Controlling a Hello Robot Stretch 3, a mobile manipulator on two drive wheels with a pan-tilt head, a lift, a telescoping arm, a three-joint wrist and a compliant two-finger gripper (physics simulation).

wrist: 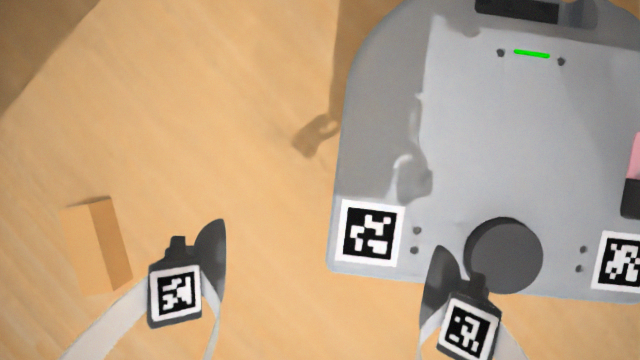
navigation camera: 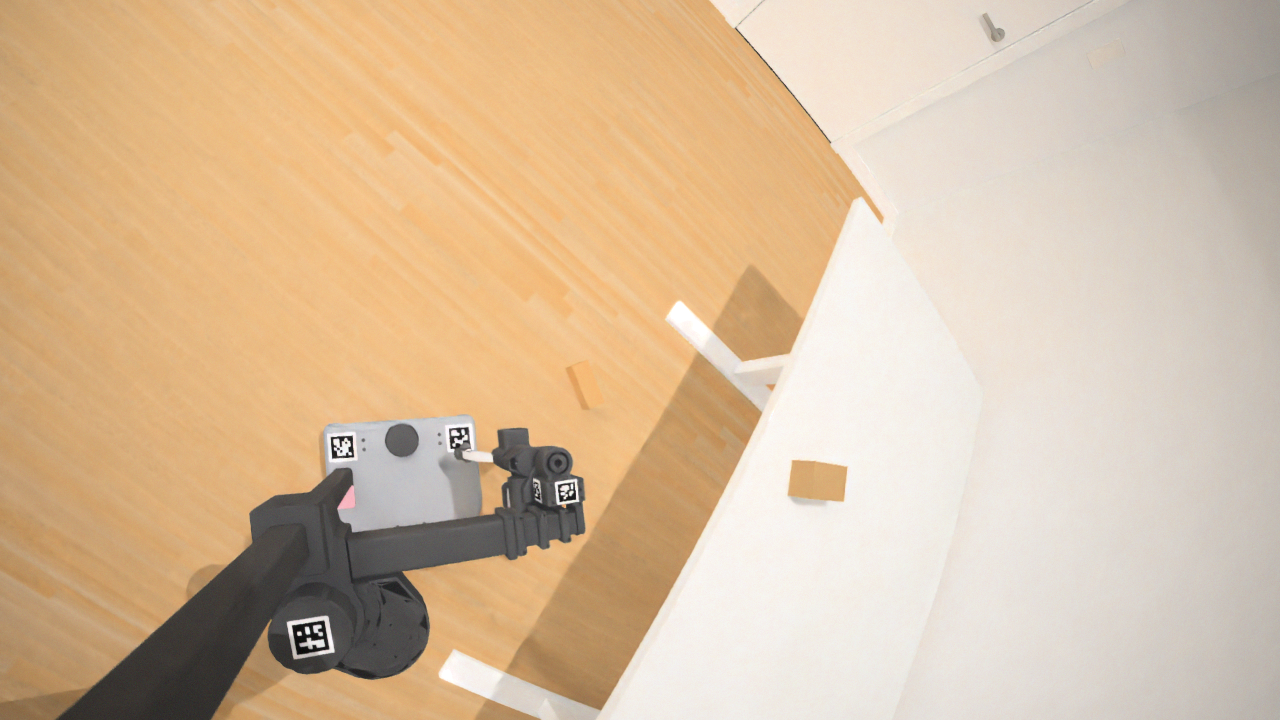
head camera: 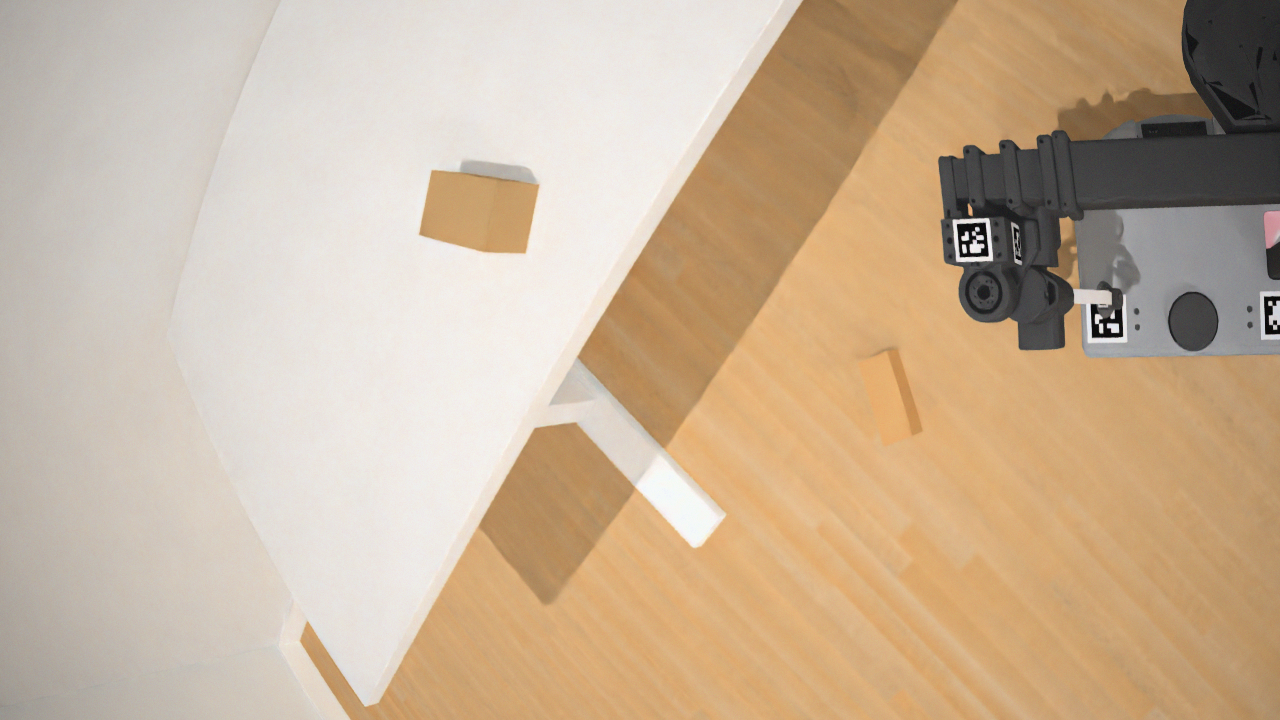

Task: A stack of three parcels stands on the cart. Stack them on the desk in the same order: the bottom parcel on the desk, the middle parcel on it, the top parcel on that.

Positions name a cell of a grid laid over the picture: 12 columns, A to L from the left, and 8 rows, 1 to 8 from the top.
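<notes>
The gripper (head camera: J4) appears in the wrist view (wrist: G6) as well, and also in the navigation camera view (navigation camera: E5). A white desk (head camera: D5) stands in the scene too, and the navigation camera view (navigation camera: H7) shows the desk as well.
</notes>
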